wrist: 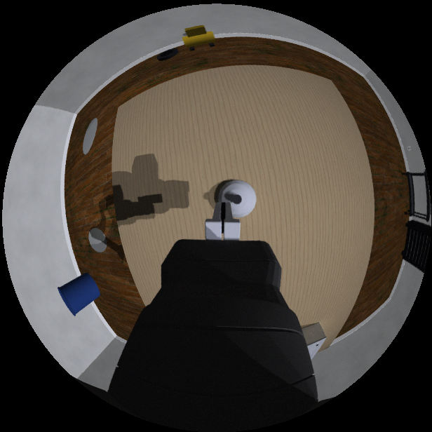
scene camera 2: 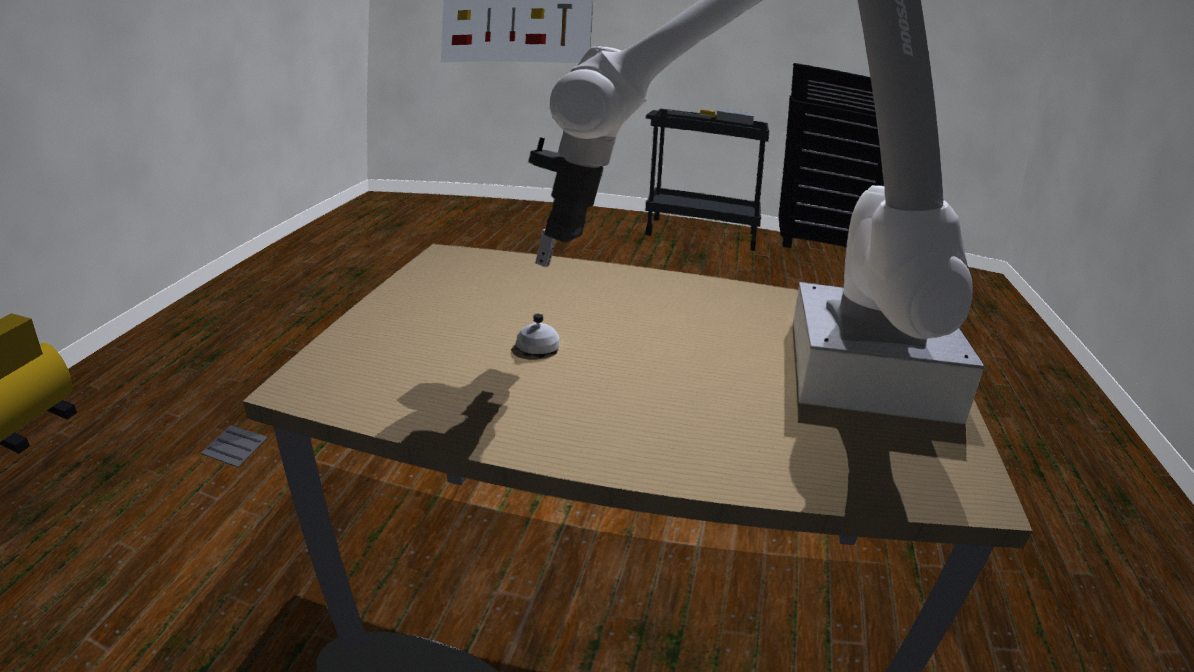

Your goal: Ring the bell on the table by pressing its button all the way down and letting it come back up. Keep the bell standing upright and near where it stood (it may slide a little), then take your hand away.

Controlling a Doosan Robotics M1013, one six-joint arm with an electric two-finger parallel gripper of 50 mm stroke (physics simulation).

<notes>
In view: the gripper (scene camera 2: 542,264) and a bell (scene camera 2: 539,340).
The bell also shows in the wrist view (wrist: 240,187). The gripper is seen too in the wrist view (wrist: 222,211).
</notes>
